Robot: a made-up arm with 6 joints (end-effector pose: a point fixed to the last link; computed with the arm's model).
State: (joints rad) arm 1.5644 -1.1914 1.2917 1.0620 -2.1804 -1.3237
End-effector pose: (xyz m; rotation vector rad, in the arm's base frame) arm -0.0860 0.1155 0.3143 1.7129 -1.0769 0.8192
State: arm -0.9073 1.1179 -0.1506 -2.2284 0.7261 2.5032
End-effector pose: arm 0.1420 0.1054 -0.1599 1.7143 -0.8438 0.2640
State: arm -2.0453 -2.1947 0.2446 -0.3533 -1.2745 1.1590
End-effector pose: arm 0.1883 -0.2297 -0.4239 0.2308 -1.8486 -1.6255
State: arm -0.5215 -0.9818 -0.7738 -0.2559 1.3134 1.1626
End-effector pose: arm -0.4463 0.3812 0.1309 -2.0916 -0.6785 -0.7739
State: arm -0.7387 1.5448 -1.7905 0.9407 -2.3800 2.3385
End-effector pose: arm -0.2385 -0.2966 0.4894 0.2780 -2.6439 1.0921
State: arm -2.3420 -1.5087 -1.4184 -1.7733 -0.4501 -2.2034
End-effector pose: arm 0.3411 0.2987 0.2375 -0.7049 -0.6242 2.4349
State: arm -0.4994 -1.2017 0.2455 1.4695 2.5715 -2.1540
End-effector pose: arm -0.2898 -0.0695 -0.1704 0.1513 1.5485 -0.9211
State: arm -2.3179 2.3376 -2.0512 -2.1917 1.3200 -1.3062
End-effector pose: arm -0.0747 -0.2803 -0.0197 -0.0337 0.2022 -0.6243
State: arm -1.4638 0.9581 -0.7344 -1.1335 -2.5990 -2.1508
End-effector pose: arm -0.1403 0.1453 0.1617 -1.9819 0.2310 -0.9439
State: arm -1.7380 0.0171 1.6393 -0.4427 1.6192 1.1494
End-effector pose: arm 0.5740 -0.0032 -0.1292 -0.7051 1.3527 1.1172
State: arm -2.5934 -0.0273 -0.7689 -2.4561 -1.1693 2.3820
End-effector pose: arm -0.0083 -0.1276 0.2462 -0.5826 -0.9227 -0.6849
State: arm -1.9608 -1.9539 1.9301 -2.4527 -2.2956 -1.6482
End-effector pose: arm 0.3161 -0.2991 0.0799 -0.4102 0.6497 0.1415
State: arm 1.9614 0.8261 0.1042 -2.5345 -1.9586 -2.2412
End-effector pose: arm 0.3906 0.0658 0.3640 -1.7841 1.5371 0.5904
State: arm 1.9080 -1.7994 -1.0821 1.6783 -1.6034 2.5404
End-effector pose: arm -0.5851 -0.0092 0.3469 -0.4395 -1.0622 -1.8775
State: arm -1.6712 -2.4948 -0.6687 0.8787 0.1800 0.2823
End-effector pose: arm 0.4281 0.1148 -0.3472 0.6072 0.6645 2.4281
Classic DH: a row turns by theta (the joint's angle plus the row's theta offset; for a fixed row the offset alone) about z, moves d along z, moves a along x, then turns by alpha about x. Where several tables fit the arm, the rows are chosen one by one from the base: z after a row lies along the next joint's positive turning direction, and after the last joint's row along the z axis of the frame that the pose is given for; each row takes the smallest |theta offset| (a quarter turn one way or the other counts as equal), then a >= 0, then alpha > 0; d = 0 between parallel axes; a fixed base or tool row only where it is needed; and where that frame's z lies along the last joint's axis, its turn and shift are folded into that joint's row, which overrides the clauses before.
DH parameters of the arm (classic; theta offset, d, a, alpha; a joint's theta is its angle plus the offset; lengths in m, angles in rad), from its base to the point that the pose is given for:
base (fixed): 0 0.1613 0 -1.5708
joint 1: 1.5708 0.0211 0.06 1.5708
joint 2: 0 -0.2048 0.0098 1.5708
joint 3: -1.5708 -0.189 0.0552 -1.5708
joint 4: -1.5708 -0.0126 0.0056 -1.5708
joint 5: 0 0.1445 0.025 1.5708
joint 6: -0.0997 0 0.3375 3.1416
tool (fixed): 1.4711 -0.0412 0 0

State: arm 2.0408 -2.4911 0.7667 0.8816 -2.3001 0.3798
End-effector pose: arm -0.1941 -0.5110 0.3240 0.8278 1.9237 0.2766
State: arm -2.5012 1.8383 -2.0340 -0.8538 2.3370 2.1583
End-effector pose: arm 0.3192 -0.1482 0.3517 1.1352 -2.1121 1.4488
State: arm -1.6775 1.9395 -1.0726 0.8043 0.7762 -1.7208
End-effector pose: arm -0.0125 0.0962 -0.0602 -0.8110 -0.2906 2.6084
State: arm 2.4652 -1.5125 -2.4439 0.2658 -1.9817 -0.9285
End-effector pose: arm 0.1065 0.0711 0.6525 -1.6676 1.5970 -0.2351
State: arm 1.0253 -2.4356 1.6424 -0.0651 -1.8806 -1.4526
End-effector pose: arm -0.3770 -0.0841 0.1780 -1.5511 -1.2688 -2.0230
